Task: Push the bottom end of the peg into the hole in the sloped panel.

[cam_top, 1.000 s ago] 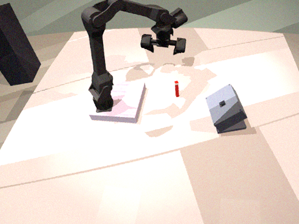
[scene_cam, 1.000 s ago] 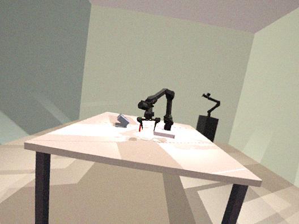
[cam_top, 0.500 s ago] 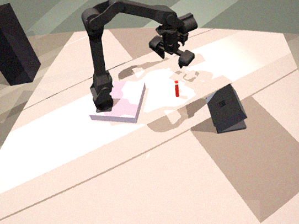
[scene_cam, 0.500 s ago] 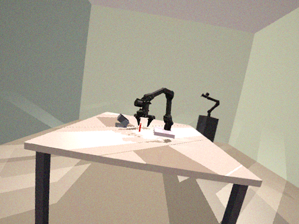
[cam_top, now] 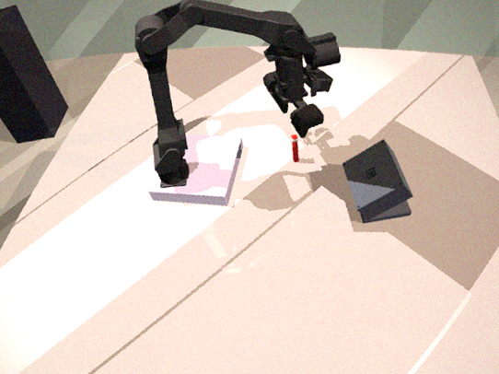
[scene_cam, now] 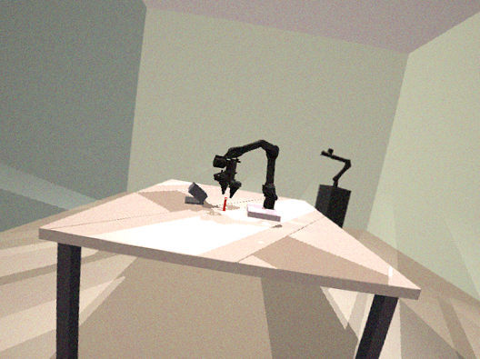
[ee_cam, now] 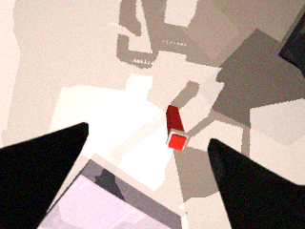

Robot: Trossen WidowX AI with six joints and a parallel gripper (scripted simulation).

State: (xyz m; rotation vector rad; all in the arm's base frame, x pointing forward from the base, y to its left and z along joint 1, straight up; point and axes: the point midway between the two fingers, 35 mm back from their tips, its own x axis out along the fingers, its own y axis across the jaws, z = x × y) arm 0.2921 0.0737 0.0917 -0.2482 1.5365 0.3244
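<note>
The red square peg is 40 mm below my gripper tip and 30 mm to the right of it. The rest, counted from my gripper tip: panel: 160 mm to the right, 160 mm ahead, 30 mm below.
</note>
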